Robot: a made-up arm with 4 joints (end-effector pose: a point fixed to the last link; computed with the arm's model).
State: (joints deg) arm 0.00 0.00 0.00 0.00
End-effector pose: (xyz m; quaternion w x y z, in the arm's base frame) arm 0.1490 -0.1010 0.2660 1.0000 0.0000 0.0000 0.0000
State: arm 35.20 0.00 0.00 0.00
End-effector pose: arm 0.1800 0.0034 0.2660 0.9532 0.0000 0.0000 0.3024
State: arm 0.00 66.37 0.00 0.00
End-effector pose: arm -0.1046 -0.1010 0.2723 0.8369 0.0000 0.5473 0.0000
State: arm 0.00 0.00 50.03 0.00
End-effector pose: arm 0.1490 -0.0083 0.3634 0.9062 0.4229 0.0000 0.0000
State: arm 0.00 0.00 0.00 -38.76
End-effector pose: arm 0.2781 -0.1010 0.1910 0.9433 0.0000 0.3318 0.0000
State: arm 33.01 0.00 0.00 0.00
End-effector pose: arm 0.1800 -0.0035 0.2660 0.9588 0.0000 0.0000 0.2841
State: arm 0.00 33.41 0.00 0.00
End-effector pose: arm 0.0204 -0.1010 0.2314 0.9578 0.0000 0.2874 0.0000
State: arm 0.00 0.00 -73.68 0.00
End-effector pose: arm 0.1490 -0.2847 0.3167 0.8003 -0.5996 0.0000 0.0000
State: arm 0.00 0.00 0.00 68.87
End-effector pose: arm -0.0840 -0.1010 0.1638 0.8248 0.0000 -0.5655 0.0000
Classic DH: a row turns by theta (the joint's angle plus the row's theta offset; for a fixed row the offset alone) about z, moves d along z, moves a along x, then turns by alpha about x. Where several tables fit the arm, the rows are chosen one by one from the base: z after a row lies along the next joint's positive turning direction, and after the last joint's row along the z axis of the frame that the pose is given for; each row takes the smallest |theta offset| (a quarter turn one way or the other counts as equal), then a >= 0, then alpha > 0; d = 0 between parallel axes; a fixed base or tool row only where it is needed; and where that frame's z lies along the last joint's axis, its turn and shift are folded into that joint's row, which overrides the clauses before.
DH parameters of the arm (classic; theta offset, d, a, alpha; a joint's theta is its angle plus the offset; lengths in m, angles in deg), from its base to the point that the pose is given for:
joint 1: 0 0.463 0.027 -90
joint 2: 90 -0.159 0.049 90
joint 3: 0 0.08 0.369 90
joint 4: 90 -0.058 0.042 -90
tool (fixed): 0 0.221 0 0

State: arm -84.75 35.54 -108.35 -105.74
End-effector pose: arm -0.5944 -0.3371 0.3351 0.1709 0.1179 -0.8550 0.4752
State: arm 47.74 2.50 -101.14 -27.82
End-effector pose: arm 0.4304 -0.0613 0.3849 0.6291 -0.7564 -0.1531 0.0933
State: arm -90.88 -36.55 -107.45 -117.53
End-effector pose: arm -0.6645 -0.1943 0.6544 0.2441 -0.1469 -0.3984 0.8719
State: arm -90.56 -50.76 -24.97 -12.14
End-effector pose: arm -0.1777 -0.3018 0.4535 0.5682 -0.3592 -0.0961 -0.7341
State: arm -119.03 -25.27 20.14 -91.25
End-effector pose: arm -0.1979 -0.4361 0.2118 0.5471 0.5087 0.1927 -0.6362
